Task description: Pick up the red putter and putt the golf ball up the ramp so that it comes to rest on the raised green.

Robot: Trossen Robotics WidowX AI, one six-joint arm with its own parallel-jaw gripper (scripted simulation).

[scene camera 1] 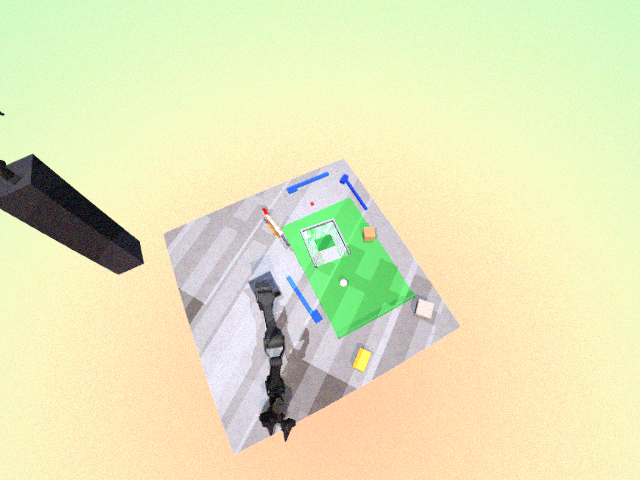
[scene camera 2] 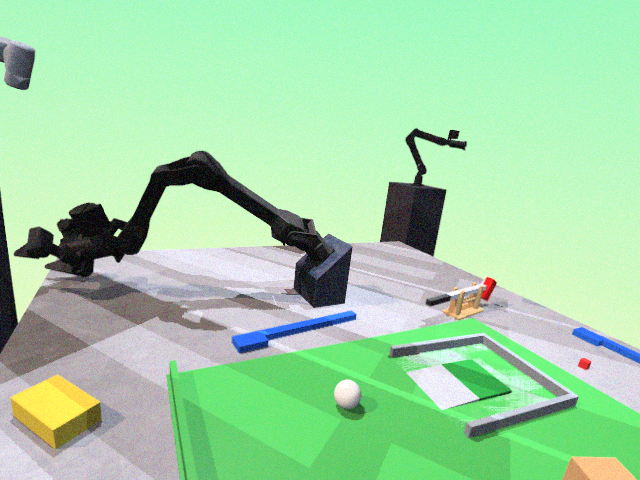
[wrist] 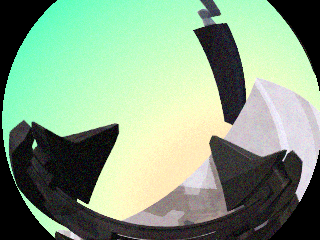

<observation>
The gripper (scene camera 2: 30, 260) is open, with nothing in its grasp. Further things: a yellow block (scene camera 2: 57, 411), a green mat (scene camera 2: 276, 410) and a wooden stand (scene camera 2: 460, 308).
The gripper also shows in the wrist view (wrist: 166, 135). The green mat is seen too in scene camera 1 (scene camera 1: 374, 284). The wrist view misses the yellow block: it is out of frame.
</observation>
